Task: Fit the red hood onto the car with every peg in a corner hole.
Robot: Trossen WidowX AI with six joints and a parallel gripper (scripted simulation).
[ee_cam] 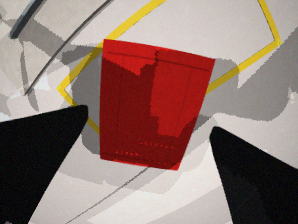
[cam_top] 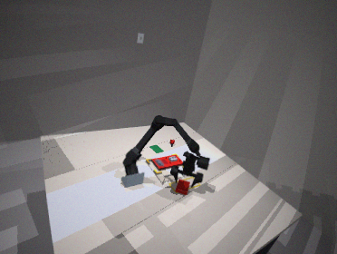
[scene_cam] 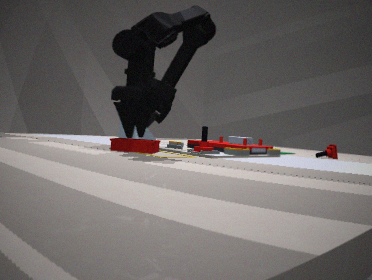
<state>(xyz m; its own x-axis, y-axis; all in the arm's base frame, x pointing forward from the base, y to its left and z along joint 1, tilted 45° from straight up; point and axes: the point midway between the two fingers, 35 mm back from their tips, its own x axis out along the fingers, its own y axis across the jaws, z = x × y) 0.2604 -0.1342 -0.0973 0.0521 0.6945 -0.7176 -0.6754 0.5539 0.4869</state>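
My gripper tip is 10 mm above the hood. Also, from my gripper tip: engine block (250 mm to the left, 90 mm ahead); then green patch (430 mm to the left, 70 mm ahead, 30 mm below).
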